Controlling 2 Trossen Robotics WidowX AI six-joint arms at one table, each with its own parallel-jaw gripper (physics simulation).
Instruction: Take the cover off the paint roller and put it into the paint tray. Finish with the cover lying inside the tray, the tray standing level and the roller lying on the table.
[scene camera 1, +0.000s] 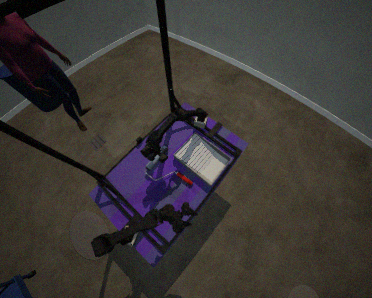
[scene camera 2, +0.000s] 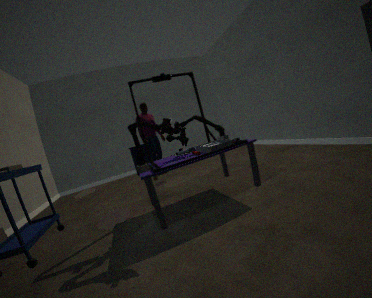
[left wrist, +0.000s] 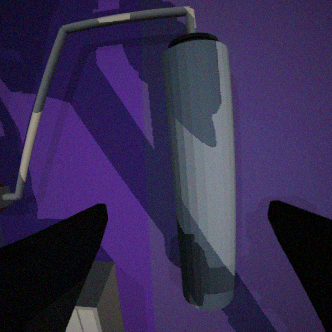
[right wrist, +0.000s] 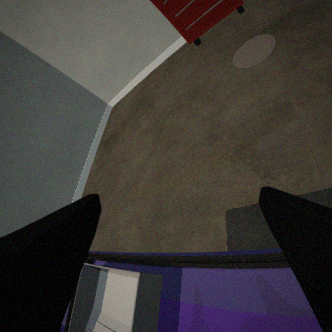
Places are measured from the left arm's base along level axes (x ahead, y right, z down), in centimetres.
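Pixels of known places: left gripper, between the fingertips: (scene camera 1: 156, 157) (scene camera 2: 184, 146) (left wrist: 187, 210); right gripper, between the fingertips: (scene camera 1: 194, 219) (scene camera 2: 180, 133) (right wrist: 179, 198); left arm's base, origin of its link: (scene camera 1: 201, 118) (scene camera 2: 222, 135); right arm's base, origin of its link: (scene camera 2: 141, 164).
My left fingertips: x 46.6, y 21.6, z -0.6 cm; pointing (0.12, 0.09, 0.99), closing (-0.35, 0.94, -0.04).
Ahead of a thing's pixels: the offset from my left fingertips to its top centre. "spot": to the spot under its first point. Level surfaces: height alone.
The paint roller's grey-blue cover {spot: dz +4.3, dx +4.9, dy +2.6 cm} (scene camera 1: 152, 163) (left wrist: 205, 165) is on the roller, its black end cap at the top in the left wrist view. The wire frame {spot: dz +6.9, dx +12.1, dy -8.8 cm} (scene camera 1: 162, 178) (left wrist: 45, 85) and red handle {spot: dz +6.2, dx +7.2, dy -25.2 cm} (scene camera 1: 184, 178) (scene camera 2: 196, 153) lie on the purple table. The pale paint tray {dz +2.9, dx -13.4, dy -33.3 cm} (scene camera 1: 215, 167) (left wrist: 87, 317) (right wrist: 120, 295) stands level beside the roller, its ribbed slope facing up. My left gripper (left wrist: 187, 210) is open above the cover, one finger on each side in its wrist view, not gripping it. My right gripper (scene camera 1: 191, 217) (right wrist: 179, 198) is open and empty, raised near the table's lower right edge in scene camera 1.
Dark frame posts (scene camera 1: 167, 55) rise from the table {dz +9.4 cm} (scene camera 1: 122, 170). A person (scene camera 1: 30, 55) (scene camera 2: 147, 125) stands behind it, near a dark blue bin (scene camera 1: 37, 95). A blue cart (scene camera 2: 20, 170) stands at the left in scene camera 2. A red object (right wrist: 200, 15) stands by the far wall.
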